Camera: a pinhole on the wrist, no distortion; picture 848 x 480 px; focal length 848.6 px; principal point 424.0 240.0 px. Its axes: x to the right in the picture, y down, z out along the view. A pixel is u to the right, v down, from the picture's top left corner.
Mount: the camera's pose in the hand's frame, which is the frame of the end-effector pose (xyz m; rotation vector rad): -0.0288 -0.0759 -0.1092 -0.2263 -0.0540 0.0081
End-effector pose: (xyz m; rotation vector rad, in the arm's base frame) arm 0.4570 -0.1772 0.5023 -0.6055 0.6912 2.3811
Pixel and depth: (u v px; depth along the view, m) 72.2 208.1 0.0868
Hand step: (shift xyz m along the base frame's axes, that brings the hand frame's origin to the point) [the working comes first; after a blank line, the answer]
In the camera's frame: -0.0360 -0.0033 0.0868

0.0954 -0.0013 -0.0010
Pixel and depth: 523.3 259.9 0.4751
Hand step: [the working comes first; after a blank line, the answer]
In the camera's frame: 0.0556 0.0111 0.4751

-0.1175 0.1811 0.2831
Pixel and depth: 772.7 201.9 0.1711
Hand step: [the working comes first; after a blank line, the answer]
In the camera's frame: 0.0703 -0.0077 0.1711

-0.0113 0.0809 0.0154
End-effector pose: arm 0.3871 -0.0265 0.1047 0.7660 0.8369 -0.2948
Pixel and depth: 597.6 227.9 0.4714
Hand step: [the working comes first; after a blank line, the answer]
In the camera's frame: 0.0964 -0.0067 0.4714

0.2384 -0.2342 0.1323
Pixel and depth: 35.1 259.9 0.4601
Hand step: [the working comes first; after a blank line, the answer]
In the camera's frame: -0.2109 0.0108 0.4601

0.0274 -0.2213 0.3564
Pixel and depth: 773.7 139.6 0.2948
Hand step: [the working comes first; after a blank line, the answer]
In the camera's frame: 0.1215 -0.0349 0.2948

0.1349 -0.1620 0.0031
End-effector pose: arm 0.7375 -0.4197 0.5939 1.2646 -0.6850 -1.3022
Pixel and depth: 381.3 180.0 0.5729
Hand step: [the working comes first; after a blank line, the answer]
In the camera's frame: -0.0288 -0.0405 0.5729

-0.4368 -0.0492 0.1502
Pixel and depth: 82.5 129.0 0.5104
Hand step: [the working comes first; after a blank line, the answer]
In the camera's frame: -0.2054 -0.0668 0.5104

-0.4282 0.1395 0.1409
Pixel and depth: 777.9 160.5 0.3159
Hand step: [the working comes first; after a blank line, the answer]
In the camera's frame: 0.1317 -0.0296 0.3159

-0.1873 -0.1347 0.0007
